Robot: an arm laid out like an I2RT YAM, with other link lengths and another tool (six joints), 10 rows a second.
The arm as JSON. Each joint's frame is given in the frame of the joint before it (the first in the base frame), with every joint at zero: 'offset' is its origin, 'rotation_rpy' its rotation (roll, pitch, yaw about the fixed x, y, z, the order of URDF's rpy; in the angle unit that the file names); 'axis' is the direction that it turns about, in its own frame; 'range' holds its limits. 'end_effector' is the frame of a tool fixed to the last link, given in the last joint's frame.
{
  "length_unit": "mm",
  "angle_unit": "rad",
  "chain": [
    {
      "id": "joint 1",
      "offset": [
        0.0,
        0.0,
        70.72
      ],
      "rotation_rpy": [
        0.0,
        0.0,
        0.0
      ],
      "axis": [
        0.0,
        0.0,
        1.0
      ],
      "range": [
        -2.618,
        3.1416
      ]
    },
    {
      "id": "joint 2",
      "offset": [
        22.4,
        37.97,
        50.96
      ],
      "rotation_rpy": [
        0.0,
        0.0,
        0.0
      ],
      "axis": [
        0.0,
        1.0,
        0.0
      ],
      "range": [
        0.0,
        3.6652
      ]
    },
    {
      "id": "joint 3",
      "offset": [
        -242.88,
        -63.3,
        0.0
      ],
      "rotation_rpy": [
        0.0,
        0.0,
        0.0
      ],
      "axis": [
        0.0,
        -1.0,
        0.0
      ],
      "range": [
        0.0,
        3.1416
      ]
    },
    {
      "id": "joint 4",
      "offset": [
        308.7,
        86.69,
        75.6
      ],
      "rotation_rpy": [
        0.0,
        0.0,
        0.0
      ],
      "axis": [
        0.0,
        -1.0,
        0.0
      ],
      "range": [
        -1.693,
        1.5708
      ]
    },
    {
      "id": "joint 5",
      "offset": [
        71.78,
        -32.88,
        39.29
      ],
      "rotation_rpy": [
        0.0,
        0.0,
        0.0
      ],
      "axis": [
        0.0,
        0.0,
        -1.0
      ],
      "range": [
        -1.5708,
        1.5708
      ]
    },
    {
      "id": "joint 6",
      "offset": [
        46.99,
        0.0,
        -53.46
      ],
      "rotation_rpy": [
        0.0,
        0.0,
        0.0
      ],
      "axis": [
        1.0,
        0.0,
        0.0
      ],
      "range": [
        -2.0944,
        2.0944
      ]
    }
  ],
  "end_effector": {
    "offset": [
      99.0,
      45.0,
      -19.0
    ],
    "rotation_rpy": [
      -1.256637,
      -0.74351,
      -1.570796
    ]
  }
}
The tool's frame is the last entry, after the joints.
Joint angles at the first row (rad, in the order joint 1, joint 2, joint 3, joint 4, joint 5, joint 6):
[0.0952 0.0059 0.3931 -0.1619 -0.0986 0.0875]
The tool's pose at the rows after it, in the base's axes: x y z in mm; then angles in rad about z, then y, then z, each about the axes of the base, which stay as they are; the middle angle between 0 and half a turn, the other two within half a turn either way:
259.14, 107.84, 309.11, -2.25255, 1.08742, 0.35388
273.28, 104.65, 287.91, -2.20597, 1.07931, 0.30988
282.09, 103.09, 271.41, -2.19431, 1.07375, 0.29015
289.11, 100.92, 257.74, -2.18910, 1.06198, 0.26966
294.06, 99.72, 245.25, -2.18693, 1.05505, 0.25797
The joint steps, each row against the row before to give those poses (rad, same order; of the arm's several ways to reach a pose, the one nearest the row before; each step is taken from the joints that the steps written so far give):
[-0.0088 -0.0003 -0.0915 0.0980 0.0343 0.0607]
[-0.0023 -0.0001 -0.0828 0.0824 0.0290 0.0362]
[0.0000 0.0000 -0.0614 0.0648 0.0164 0.0077]
[0.0000 0.0001 -0.0550 0.0657 0.0191 0.0023]
[0.0000 -0.0004 -0.0465 0.0526 0.0111 0.0003]

